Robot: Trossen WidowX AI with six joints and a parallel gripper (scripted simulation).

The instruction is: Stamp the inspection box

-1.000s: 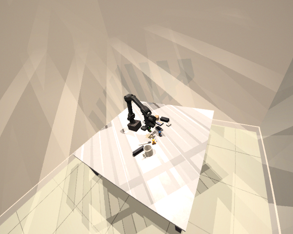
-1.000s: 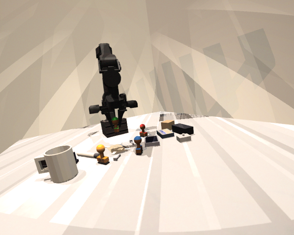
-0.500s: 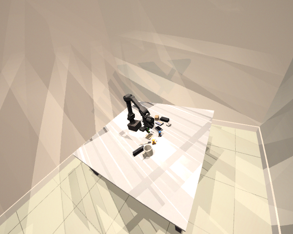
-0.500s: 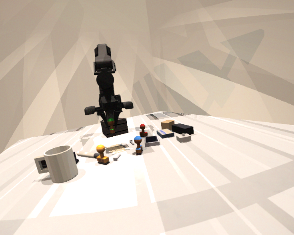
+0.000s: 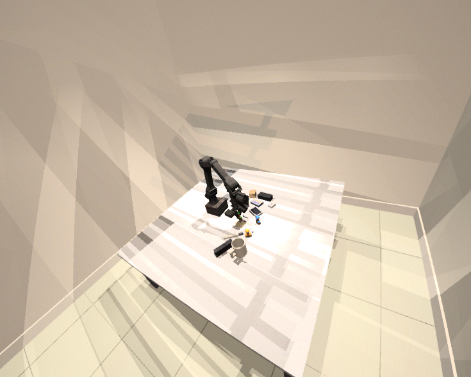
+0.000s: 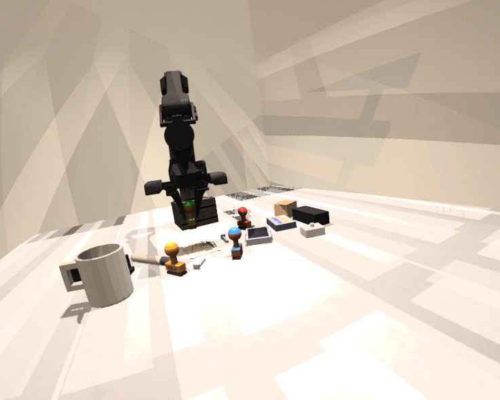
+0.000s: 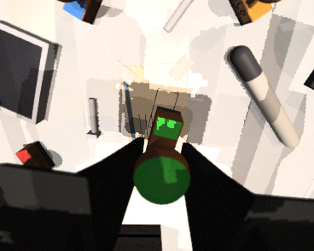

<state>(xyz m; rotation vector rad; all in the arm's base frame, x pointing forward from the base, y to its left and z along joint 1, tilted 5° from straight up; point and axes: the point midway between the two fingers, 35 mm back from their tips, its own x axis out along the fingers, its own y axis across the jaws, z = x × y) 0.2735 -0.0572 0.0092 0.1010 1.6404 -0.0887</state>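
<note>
Right now the card is 10 mm to the left of my gripper tip and 80 mm below it. From my gripper tip the other things lie so: marker (20 mm ahead, 100 mm to the right, 70 mm below); then green-knobbed stamp (right at my gripper tip); then orange stamp (100 mm ahead, 70 mm to the right, 60 mm below).
</note>
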